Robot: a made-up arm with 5 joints.
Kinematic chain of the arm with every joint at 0, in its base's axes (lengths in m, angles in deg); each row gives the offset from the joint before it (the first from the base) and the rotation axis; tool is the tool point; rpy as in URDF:
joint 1: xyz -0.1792 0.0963 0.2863 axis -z
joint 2: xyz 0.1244 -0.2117 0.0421 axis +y
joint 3: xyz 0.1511 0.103 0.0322 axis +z
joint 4: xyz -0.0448 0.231 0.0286 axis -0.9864 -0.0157 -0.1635
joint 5: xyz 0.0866 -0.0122 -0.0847 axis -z
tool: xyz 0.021 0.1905 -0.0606 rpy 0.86 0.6 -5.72
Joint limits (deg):
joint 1: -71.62..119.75
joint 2: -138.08..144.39
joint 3: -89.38..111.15
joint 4: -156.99..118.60
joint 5: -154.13..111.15
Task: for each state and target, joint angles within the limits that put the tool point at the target. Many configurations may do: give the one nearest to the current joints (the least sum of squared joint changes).
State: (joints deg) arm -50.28 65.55 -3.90 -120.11 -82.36
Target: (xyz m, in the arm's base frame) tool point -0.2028 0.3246 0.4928
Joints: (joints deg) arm -54.09 57.04 15.87 -120.22 -84.31
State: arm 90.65 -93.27 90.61 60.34 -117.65
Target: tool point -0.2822 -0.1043 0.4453
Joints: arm 51.57 -85.98 80.98 37.76 -146.25
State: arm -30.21 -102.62 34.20 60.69 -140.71
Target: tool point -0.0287 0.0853 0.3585
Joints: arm -49.67 -96.47 22.25 37.90 -140.74
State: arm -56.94 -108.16 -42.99 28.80 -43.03
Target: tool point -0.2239 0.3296 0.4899
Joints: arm -62.58 -109.80 -21.77 34.94 -63.78
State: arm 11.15 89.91 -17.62 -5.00 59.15
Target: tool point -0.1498 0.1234 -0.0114
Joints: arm 17.15 98.54 9.44 18.53 100.19
